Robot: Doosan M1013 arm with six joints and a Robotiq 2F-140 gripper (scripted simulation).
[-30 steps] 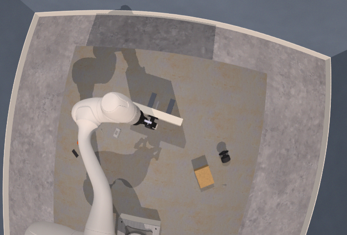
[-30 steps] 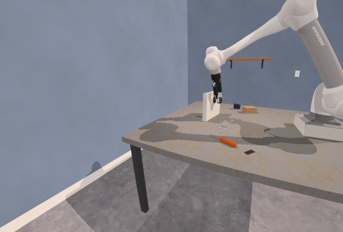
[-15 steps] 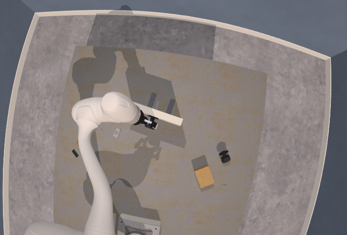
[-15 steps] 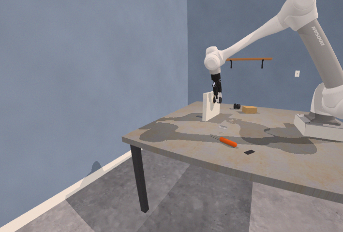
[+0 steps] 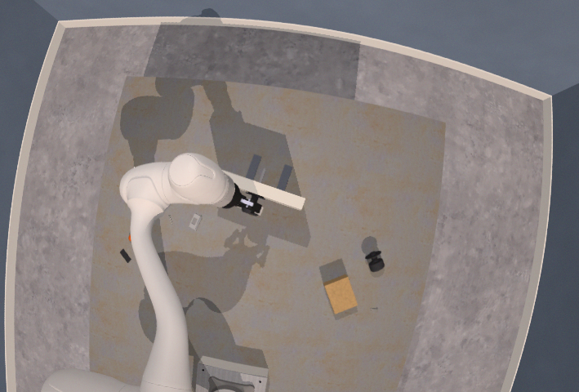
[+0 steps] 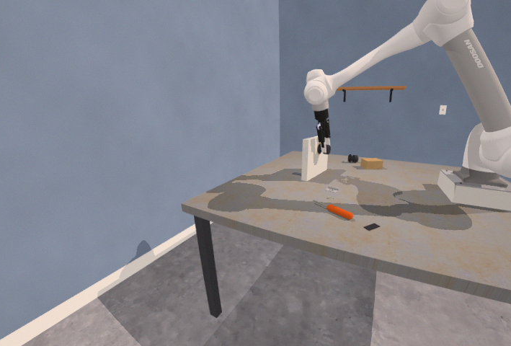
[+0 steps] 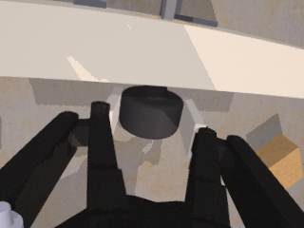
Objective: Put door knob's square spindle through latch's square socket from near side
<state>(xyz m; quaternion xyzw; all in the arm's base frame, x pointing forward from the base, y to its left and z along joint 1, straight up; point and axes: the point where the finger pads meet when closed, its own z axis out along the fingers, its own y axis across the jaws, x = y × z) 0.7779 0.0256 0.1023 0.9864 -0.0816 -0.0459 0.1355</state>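
The latch socket is 6 cm ahead of my hand, 2 cm to the right of it and 2 cm below it. Also, from my hand: tan block: 36 cm to the right, 26 cm behind, 16 cm below; then orange screwdriver: 44 cm to the left, 18 cm below, 14 cm behind; then pale wood door panel: 6 cm ahead, 5 cm below, 2 cm to the right.
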